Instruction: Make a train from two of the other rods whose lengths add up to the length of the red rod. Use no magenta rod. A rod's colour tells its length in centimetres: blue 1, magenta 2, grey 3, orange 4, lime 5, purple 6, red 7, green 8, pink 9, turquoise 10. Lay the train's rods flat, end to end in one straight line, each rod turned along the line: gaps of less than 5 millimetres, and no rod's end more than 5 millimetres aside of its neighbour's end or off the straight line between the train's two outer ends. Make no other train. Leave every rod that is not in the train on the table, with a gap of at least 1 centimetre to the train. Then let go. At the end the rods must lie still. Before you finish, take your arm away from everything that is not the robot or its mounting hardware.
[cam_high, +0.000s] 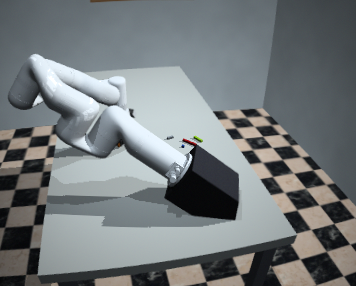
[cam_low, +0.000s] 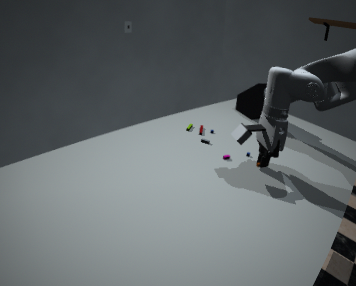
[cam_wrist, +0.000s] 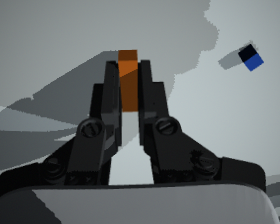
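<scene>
Now: the grey rod 22 cm to the right of my hand, 7 cm ahead of it and 2 cm below it. From my hand the other things lie so: red rod: 30 cm to the right, 2 cm below, 2 cm ahead; magenta rod: 10 cm to the right, 7 cm ahead, 2 cm below; orange rod: 2 cm below.
</scene>
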